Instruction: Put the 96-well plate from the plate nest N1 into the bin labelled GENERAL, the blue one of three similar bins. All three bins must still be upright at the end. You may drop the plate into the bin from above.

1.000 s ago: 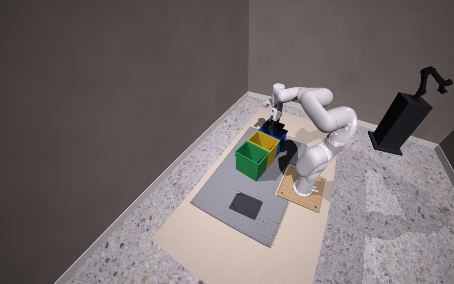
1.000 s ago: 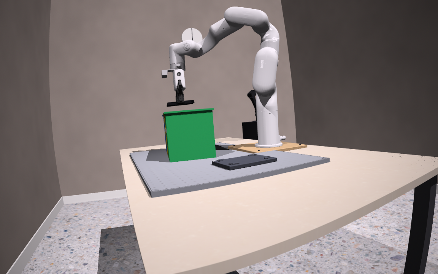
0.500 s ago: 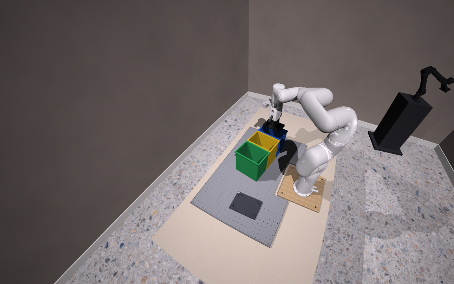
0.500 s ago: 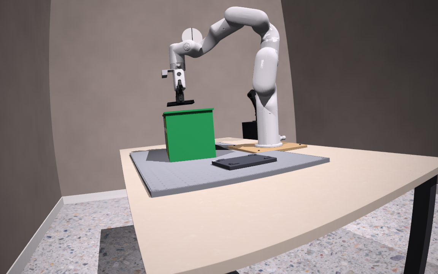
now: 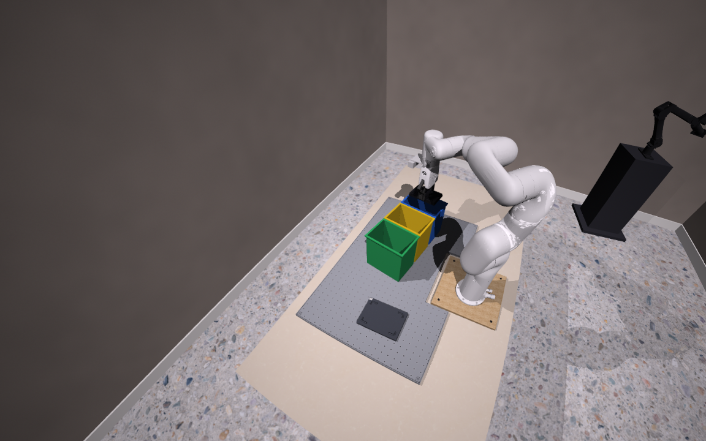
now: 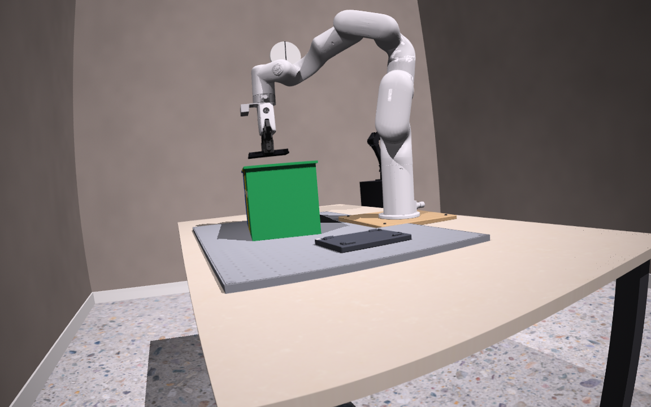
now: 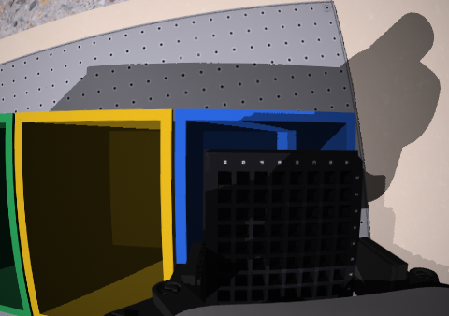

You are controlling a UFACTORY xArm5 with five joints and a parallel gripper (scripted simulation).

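Right now my hand is 15 cm above the blue bin. The rest, counted from my hand: black 96-well plate: 1 cm below; then green bin: 9 cm ahead, 25 cm to the left, 15 cm below; then yellow bin: 4 cm ahead, 13 cm to the left, 15 cm below.
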